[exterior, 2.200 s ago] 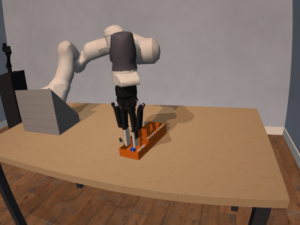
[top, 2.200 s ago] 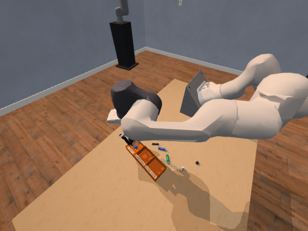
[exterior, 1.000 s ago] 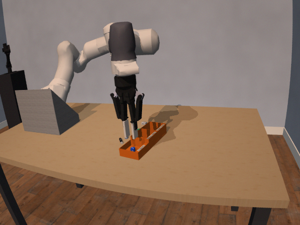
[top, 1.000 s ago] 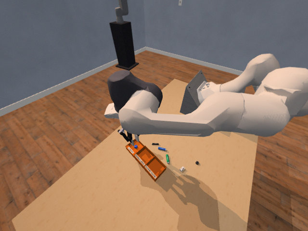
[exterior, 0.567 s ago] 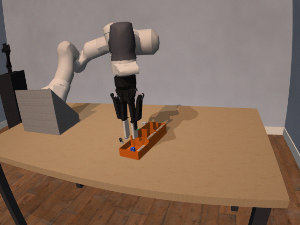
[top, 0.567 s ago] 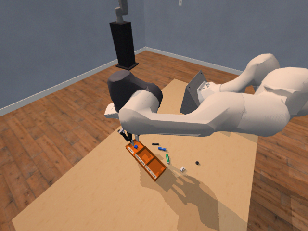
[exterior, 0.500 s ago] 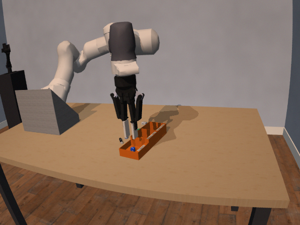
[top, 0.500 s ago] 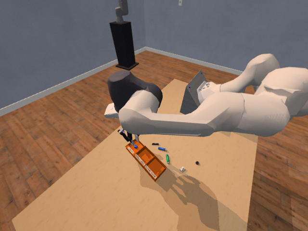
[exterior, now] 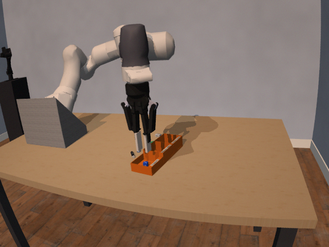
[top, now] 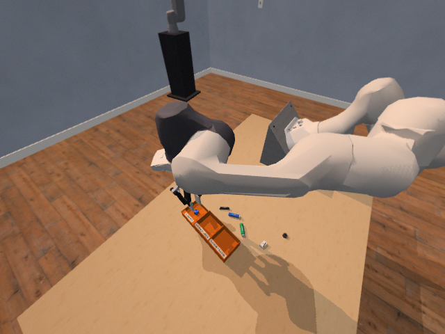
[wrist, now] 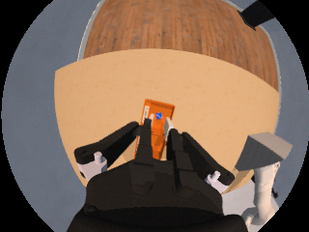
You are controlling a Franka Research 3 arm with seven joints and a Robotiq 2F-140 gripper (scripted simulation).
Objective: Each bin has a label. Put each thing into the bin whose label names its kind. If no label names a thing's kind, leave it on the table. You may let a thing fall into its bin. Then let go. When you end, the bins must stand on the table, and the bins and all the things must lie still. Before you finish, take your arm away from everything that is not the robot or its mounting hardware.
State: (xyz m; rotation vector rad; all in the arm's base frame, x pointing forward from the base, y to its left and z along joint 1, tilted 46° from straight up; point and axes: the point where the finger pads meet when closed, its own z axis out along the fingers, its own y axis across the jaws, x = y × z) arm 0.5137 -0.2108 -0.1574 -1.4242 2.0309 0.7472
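Now: hand 29 cm to the right of the white piece, 9 cm above it and 2 cm past it. From my hand the other things lie so: black cylinder (10 cm below, 9 cm to the left, 8 cm behind); then blue cylinder (14 cm to the left, 9 cm below, 7 cm behind); then blue cube (9 cm below).
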